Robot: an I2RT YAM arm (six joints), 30 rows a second.
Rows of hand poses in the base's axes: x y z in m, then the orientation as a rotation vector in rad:
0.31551, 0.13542, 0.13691, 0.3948, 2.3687, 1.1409
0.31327, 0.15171, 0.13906, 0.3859, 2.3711, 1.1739
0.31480, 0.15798, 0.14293, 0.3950, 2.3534, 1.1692
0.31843, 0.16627, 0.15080, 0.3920, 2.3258, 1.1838
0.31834, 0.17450, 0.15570, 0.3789, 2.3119, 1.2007
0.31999, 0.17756, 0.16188, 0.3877, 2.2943, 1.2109
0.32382, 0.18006, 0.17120, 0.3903, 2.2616, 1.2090
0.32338, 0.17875, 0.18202, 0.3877, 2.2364, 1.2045
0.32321, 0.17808, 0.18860, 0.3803, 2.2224, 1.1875
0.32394, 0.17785, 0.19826, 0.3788, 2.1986, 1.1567
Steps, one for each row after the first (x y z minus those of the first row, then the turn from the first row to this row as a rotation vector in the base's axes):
-0.00224, 0.01629, 0.00215, 0.0204, 0.0054, 0.0170
-0.00071, 0.02256, 0.00602, 0.0224, -0.0065, 0.0028
0.00292, 0.03085, 0.01389, 0.0375, -0.0273, -0.0022
0.00283, 0.03908, 0.01879, 0.0495, -0.0404, 0.0054
0.00448, 0.04214, 0.02497, 0.0619, -0.0488, -0.0036
0.00831, 0.04464, 0.03429, 0.0682, -0.0751, -0.0193
0.00787, 0.04333, 0.04511, 0.0702, -0.0979, -0.0297
0.00770, 0.04266, 0.05169, 0.0600, -0.1165, -0.0369
0.00843, 0.04243, 0.06135, 0.0435, -0.1438, -0.0564

